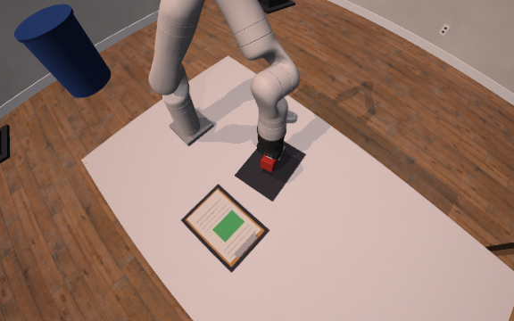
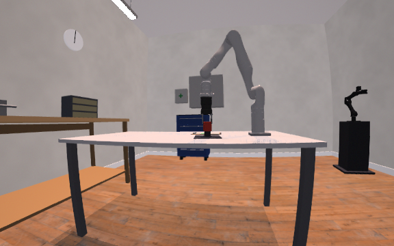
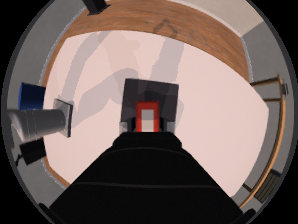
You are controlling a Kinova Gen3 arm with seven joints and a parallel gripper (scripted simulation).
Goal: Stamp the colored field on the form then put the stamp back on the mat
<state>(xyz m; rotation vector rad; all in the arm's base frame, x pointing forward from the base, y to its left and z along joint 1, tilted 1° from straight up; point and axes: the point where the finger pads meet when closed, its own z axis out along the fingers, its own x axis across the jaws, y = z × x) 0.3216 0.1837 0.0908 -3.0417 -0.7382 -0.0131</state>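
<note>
Now: hand 5 cm above the red stamp. From my hand the other things lie so: dark mat: 10 cm below; form: 26 cm to the right, 11 cm ahead, 10 cm below.
</note>
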